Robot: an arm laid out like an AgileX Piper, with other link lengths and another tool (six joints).
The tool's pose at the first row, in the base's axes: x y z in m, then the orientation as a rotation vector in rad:
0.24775, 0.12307, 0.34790, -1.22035, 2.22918, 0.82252
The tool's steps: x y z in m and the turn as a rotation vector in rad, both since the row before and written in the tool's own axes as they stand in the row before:
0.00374, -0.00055, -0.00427, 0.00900, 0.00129, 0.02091
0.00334, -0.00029, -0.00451, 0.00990, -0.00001, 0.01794
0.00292, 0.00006, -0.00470, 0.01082, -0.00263, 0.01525
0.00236, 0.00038, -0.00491, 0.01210, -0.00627, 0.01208
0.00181, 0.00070, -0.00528, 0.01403, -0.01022, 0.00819
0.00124, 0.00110, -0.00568, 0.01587, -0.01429, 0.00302
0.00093, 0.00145, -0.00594, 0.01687, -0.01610, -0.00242
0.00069, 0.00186, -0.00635, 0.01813, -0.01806, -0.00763
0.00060, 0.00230, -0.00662, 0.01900, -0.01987, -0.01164
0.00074, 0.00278, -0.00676, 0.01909, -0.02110, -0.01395
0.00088, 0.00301, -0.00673, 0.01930, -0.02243, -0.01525
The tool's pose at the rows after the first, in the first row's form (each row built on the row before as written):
0.24589, 0.11770, 0.34838, -1.19566, 2.24787, 0.81906
0.24388, 0.11255, 0.34939, -1.17261, 2.26315, 0.81383
0.24168, 0.10771, 0.35094, -1.15012, 2.27422, 0.80746
0.23941, 0.10324, 0.35310, -1.12797, 2.27997, 0.79972
0.23704, 0.09902, 0.35596, -1.10654, 2.27974, 0.78965
0.23450, 0.09507, 0.35956, -1.08723, 2.27254, 0.77690
0.23168, 0.09132, 0.36359, -1.07215, 2.25999, 0.76151
0.22845, 0.08766, 0.36811, -1.06079, 2.24225, 0.74331
0.22470, 0.08412, 0.37290, -1.05211, 2.22028, 0.72320
0.22029, 0.08070, 0.37768, -1.04499, 2.19564, 0.70261
0.21546, 0.07738, 0.38224, -1.03824, 2.16897, 0.68186

